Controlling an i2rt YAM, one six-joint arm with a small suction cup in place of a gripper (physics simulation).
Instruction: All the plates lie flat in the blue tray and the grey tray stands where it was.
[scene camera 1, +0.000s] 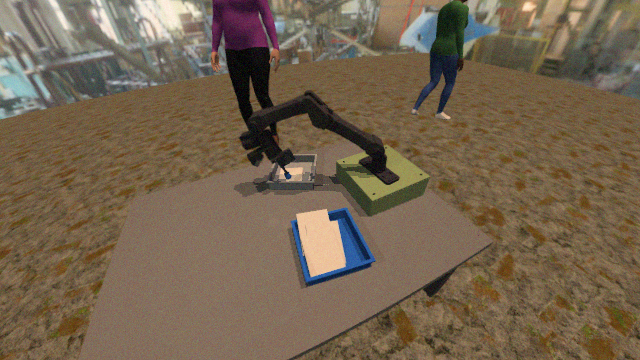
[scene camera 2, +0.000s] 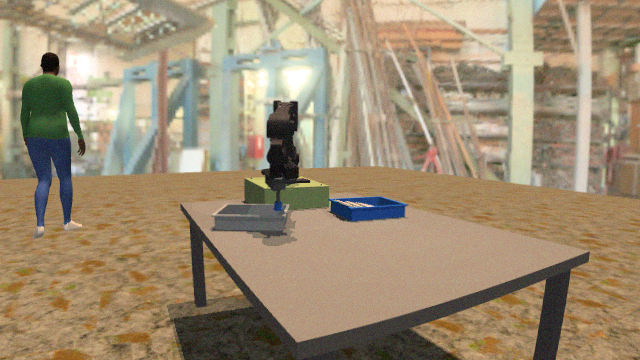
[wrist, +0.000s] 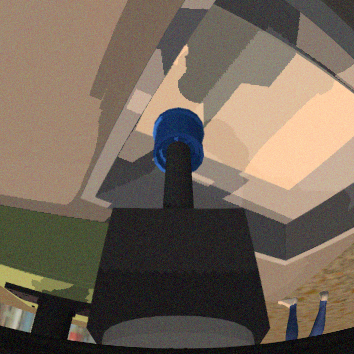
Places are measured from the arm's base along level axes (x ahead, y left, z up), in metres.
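Pixels of known places: end effector, tool point: (scene camera 1: 288, 177) (scene camera 2: 278, 209) (wrist: 177, 130); arm's base, origin of the base link: (scene camera 1: 377, 170) (wrist: 57, 300).
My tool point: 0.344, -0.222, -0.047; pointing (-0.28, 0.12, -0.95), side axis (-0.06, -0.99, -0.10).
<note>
For each thing: its middle in the pictures, then the offset to it from my tool point, as dx, dy, dz. Level surfaces: height alone.
- grey tray, body centre: (wrist: 276, 159) (scene camera 2: 253, 216) (scene camera 1: 294, 171) -0.054, -0.071, -0.029
- cream plate, body centre: (wrist: 259, 115) (scene camera 1: 290, 177) -0.026, -0.055, -0.048
- blue tray, body centre: (scene camera 1: 329, 243) (scene camera 2: 366, 207) +0.012, +0.391, -0.029
- table, its level: dz -0.054
My suction cup (scene camera 1: 287, 175) (scene camera 2: 278, 205) (wrist: 178, 135), blue on a black stem, is over the grey tray, at its side nearer the blue tray. It is off and carries nothing; any contact below it cannot be told. The grey tray (scene camera 1: 292, 187) (scene camera 2: 250, 223) (wrist: 315, 230) stands upright and holds a cream plate (scene camera 1: 296, 172) (wrist: 310, 130), partly in shadow. How many plates lie there is unclear. The blue tray (scene camera 1: 361, 237) (scene camera 2: 370, 215) holds overlapping cream plates (scene camera 1: 322, 245) (scene camera 2: 354, 204) along one side. Their upper end in scene camera 1 overlaps the rim; whether all lie flat is unclear.
The green base block (scene camera 1: 395, 175) (scene camera 2: 305, 197) bears the arm and stands near both trays. The arm reaches over the far side of the table (scene camera 1: 200, 260) (scene camera 2: 400, 260). A person in purple (scene camera 1: 247, 25) and one in green (scene camera 1: 450, 30) (scene camera 2: 49, 105) stand beyond the table.
</note>
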